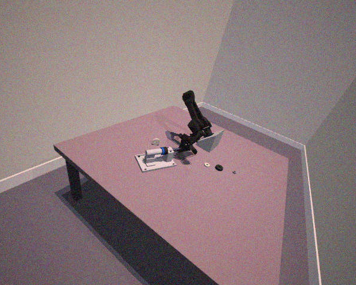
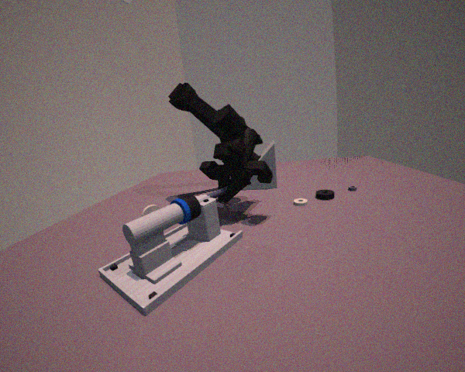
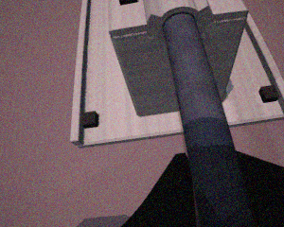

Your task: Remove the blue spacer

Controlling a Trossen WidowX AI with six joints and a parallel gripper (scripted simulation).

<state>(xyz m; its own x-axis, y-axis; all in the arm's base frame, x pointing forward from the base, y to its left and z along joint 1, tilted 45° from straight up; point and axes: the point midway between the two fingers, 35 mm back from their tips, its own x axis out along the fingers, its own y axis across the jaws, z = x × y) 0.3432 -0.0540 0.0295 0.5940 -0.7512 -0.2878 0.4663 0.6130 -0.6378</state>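
Now: the dark shaft 50 mm ahead of my gripper tip, 30 mm to the right of it and 20 mm above it. From my gripper tip the other things lie so: grey ring: 370 mm to the left, 190 mm behind, 50 mm below; then black spacer: 80 mm ahead, 40 mm to the right, 20 mm above; then blue spacer: 110 mm ahead, 60 mm to the right, 20 mm above.
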